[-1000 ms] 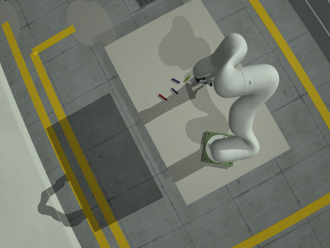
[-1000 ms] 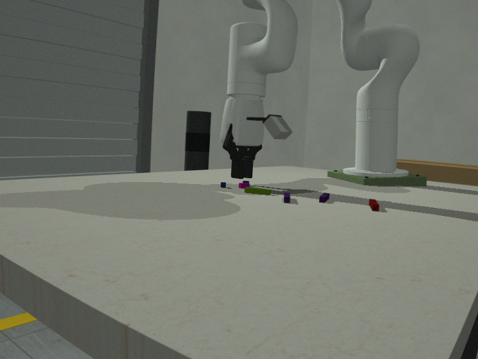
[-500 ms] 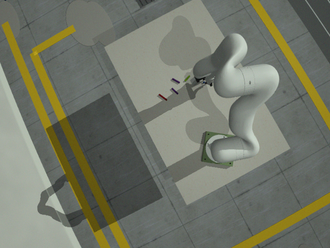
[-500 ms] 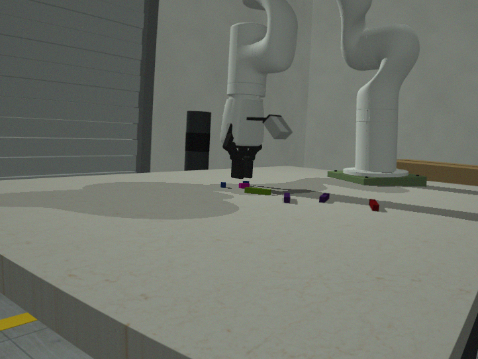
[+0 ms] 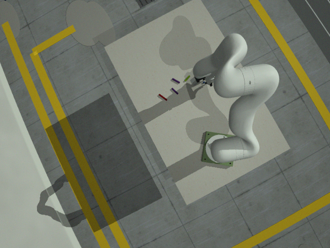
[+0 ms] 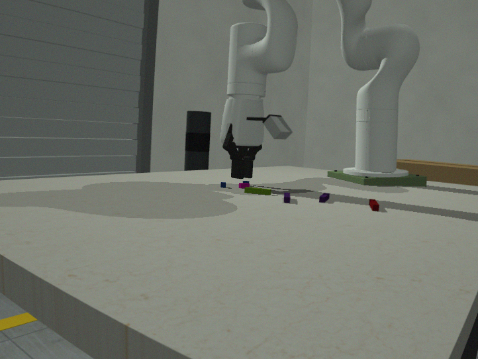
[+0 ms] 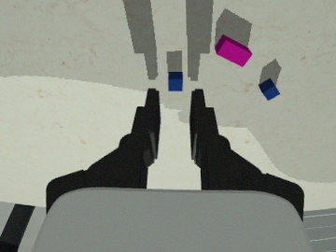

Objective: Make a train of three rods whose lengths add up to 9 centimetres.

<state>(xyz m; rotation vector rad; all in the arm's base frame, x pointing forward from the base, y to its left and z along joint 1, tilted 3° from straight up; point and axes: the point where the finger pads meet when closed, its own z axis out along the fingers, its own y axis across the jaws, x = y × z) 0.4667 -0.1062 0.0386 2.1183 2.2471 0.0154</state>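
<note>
My gripper is now 30 mm short of the magenta rod, 40 mm to the right of it and 30 mm above it. From my hand the other things lie so: lime rod 70 mm ahead, 110 mm to the left, 30 mm below; red rod 20 mm ahead, 320 mm to the left, 30 mm below.
</note>
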